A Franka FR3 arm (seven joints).
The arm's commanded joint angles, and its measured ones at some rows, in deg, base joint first. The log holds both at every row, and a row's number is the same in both.
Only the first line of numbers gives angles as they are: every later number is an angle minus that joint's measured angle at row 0.
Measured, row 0:
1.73, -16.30, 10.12, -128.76, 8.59, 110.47, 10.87
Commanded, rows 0 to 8:
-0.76, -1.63, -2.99, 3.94, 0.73, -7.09, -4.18
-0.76, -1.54, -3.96, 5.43, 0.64, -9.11, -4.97
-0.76, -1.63, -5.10, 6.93, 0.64, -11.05, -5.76
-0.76, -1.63, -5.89, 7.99, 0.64, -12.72, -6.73
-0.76, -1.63, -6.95, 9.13, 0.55, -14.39, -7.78
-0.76, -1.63, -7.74, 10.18, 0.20, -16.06, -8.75
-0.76, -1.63, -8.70, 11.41, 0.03, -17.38, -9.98
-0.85, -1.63, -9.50, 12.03, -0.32, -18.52, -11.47
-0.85, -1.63, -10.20, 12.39, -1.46, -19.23, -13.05
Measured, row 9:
-0.12, -1.72, -8.65, 9.88, -0.12, -15.50, -8.71
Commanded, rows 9 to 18:
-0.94, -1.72, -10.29, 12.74, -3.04, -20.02, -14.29
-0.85, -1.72, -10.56, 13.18, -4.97, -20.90, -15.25
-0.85, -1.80, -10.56, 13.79, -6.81, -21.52, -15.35
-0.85, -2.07, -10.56, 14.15, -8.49, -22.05, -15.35
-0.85, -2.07, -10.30, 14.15, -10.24, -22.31, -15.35
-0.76, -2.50, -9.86, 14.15, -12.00, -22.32, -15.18
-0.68, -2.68, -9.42, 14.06, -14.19, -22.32, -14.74
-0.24, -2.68, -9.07, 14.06, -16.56, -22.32, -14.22
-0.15, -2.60, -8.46, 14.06, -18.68, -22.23, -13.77
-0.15, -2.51, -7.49, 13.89, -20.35, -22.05, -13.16
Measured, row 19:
-0.29, -2.03, -9.65, 13.64, -15.32, -21.04, -14.35
